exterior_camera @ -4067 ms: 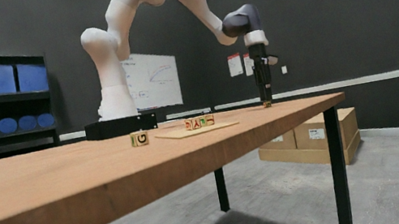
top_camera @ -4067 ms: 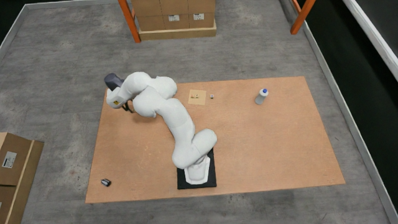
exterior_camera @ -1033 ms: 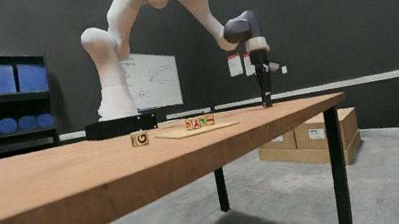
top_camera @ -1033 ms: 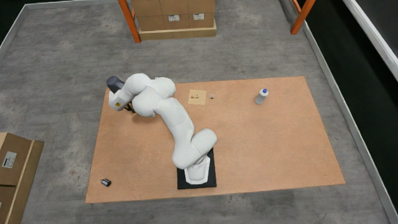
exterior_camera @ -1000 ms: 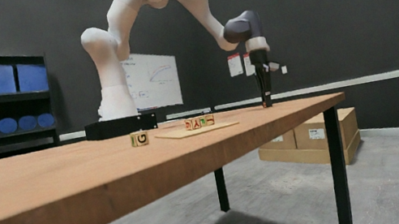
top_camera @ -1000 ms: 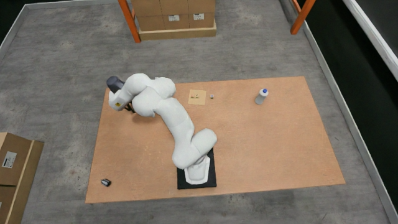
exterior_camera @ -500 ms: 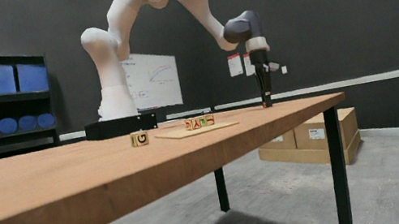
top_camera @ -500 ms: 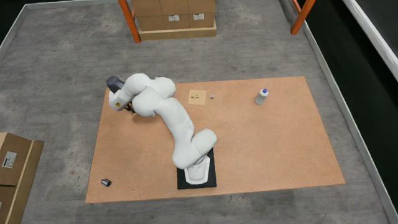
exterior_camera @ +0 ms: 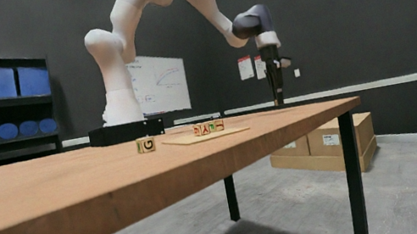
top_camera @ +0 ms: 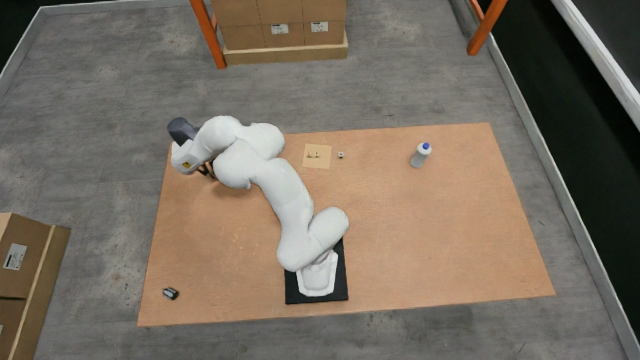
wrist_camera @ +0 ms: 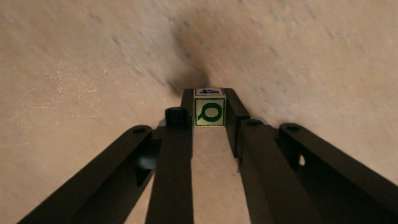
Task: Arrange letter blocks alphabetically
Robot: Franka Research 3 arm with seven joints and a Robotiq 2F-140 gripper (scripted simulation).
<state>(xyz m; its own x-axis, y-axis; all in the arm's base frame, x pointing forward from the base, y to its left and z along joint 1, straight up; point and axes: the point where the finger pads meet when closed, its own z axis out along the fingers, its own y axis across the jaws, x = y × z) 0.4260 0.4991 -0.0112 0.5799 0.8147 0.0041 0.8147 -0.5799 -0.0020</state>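
My gripper is now 52 cm to the left of the pale yellow mat, 11 cm short of it and 6 cm above it. The rest, counted from my hand: block (2 cm below); white bottle (103 cm to the right, 6 cm ahead, 2 cm above); black object (55 cm behind, 13 cm to the left, 5 cm below).
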